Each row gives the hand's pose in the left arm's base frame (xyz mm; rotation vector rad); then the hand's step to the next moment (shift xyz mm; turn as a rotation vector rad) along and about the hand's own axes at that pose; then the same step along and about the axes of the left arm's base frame.
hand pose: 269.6 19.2 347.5 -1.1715 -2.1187 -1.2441
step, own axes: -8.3 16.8 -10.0 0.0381 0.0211 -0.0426
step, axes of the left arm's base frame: 17.9 -8.2 7.9 -0.0064 -0.0140 0.0590
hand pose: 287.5 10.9 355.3 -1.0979 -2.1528 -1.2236
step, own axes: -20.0 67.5 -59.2 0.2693 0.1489 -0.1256
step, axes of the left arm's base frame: 65.2 -39.0 51.8 -0.0423 0.0514 0.3256
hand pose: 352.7 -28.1 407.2 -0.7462 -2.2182 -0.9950
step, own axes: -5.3 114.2 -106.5 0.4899 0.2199 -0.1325
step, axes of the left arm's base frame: 112.1 -21.0 106.8 -0.1391 0.1403 0.5166
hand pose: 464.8 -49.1 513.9 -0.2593 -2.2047 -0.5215
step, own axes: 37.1 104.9 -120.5 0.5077 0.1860 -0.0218
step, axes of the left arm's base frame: 97.1 39.5 126.2 -0.2388 0.1602 0.4584
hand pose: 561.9 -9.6 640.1 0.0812 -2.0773 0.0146
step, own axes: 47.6 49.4 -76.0 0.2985 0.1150 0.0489
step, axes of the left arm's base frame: 40.1 50.2 79.7 -0.1946 0.0971 0.2396
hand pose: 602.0 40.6 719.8 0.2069 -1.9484 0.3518
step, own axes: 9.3 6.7 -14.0 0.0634 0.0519 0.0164
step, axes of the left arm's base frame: 6.5 11.2 12.6 -0.0549 0.0444 0.0446
